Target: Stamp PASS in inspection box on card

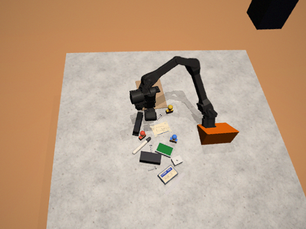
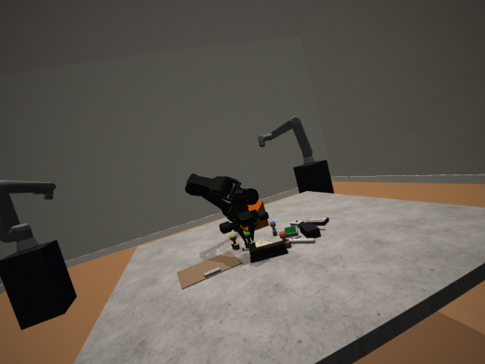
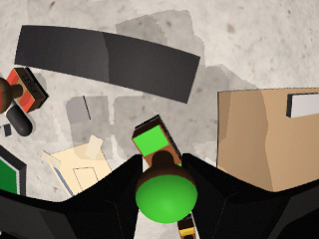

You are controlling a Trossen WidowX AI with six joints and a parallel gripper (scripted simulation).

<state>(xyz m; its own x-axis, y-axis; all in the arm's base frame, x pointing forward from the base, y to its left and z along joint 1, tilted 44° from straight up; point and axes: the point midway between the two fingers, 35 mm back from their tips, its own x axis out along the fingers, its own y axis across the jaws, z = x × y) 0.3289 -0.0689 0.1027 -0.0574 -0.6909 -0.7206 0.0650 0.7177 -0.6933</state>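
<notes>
Now: gripper tip 60 mm past the green ink pad, 210 mm to the right of it and 50 mm above it. The rest, counted from my gripper tip: cream card 60 mm behind, 80 mm to the left, 60 mm below; green-knobbed stamp right at my gripper tip; black bar 70 mm ahead, 40 mm to the left, 40 mm below.
</notes>
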